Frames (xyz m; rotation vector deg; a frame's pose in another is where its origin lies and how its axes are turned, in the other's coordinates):
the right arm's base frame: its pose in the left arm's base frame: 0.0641 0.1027 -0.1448 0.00 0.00 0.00
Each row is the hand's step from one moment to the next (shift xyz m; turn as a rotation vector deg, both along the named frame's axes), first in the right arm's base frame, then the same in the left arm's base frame.
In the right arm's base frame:
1: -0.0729 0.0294 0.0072 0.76 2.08 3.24
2: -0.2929 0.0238 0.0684 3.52 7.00 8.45
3: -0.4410 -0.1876 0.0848 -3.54 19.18 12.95
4: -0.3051 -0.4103 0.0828 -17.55 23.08 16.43
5: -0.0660 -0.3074 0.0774 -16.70 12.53 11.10
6: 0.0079 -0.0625 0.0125 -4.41 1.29 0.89
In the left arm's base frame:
1: -0.0729 0.0294 0.0072 0.76 2.08 3.24
2: -0.2929 0.0238 0.0684 3.52 7.00 8.45
3: -0.4410 -0.1876 0.0848 -3.54 19.18 12.95
4: -0.3051 -0.4103 0.0828 -17.55 23.08 16.43
5: -0.0660 -0.3074 0.0774 -16.70 12.53 11.10
6: 0.0079 -0.0625 0.0125 -4.41 1.29 0.89

